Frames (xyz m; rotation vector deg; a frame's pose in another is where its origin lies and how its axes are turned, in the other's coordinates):
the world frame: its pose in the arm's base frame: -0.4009 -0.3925 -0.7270 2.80 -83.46 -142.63
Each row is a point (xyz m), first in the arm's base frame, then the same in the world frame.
Working: the arm's base frame: its pose in the world frame: -0.4078 0.5248 0.6337 -2.80 83.46 142.63

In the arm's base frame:
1: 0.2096 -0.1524 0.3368
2: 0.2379 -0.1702 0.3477
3: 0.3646 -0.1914 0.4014
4: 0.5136 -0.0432 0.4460
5: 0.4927 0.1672 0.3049
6: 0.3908 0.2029 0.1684
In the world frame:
1: -0.5409 0.9283 0.6385
2: -0.5630 0.9518 0.6243
3: -0.6751 1.0335 0.6130
4: -0.8496 1.0331 0.7382
5: -0.8932 0.8094 0.8507
6: -0.8167 0.6545 0.8292

